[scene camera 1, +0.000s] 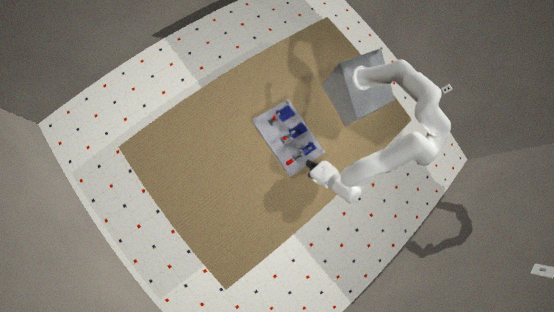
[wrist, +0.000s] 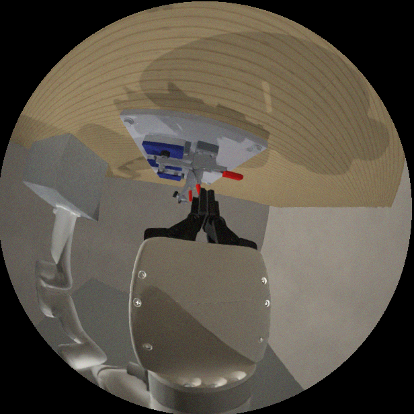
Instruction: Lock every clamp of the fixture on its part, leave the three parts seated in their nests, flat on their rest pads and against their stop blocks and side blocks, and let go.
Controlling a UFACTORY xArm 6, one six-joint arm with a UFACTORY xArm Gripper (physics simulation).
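Seen in the pictures: gripper, fingertip midpoint: (scene camera 1: 307, 162); arm's base at its link origin: (scene camera 1: 361, 78).
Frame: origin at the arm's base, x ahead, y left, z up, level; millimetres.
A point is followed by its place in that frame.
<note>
The fixture plate (scene camera 1: 265, 127) @[x 525, y -45, z -198 mm] (wrist: 150, 125) carries three blue parts. The end part (scene camera 1: 309, 148) @[x 404, y 165, z -144 mm] (wrist: 163, 149) has a clamp arm across it; that clamp's red handle (scene camera 1: 289, 162) @[x 528, y 171, z -152 mm] (wrist: 232, 175) lies low, pointing outward. The middle part (scene camera 1: 298, 130) @[x 387, y 55, z -182 mm] and far part (scene camera 1: 285, 113) @[x 400, y -55, z -177 mm] are partly hidden in the wrist view. Their clamps' red handles (scene camera 1: 284, 138) @[x 497, y 61, z -115 mm] (scene camera 1: 273, 119) @[x 489, y -48, z -130 mm] stand up; at least one arm with a black tip (wrist: 177, 195) is raised. Exact seating is too small to tell. My gripper (scene camera 1: 310, 165) @[x 468, y 216, z -101 mm] (wrist: 204, 197) is shut and empty, beside the end part's corner of the plate.
The grey pedestal (scene camera 1: 370, 100) @[x -7, y 120, z -50 mm] (wrist: 65, 170) under my arm's base stands beyond the blue-part side of the plate. The brown table top (scene camera 1: 200, 175) @[x 928, y 0, z -213 mm] (wrist: 210, 65) lies around the fixture. My forearm passes beside the plate's end.
</note>
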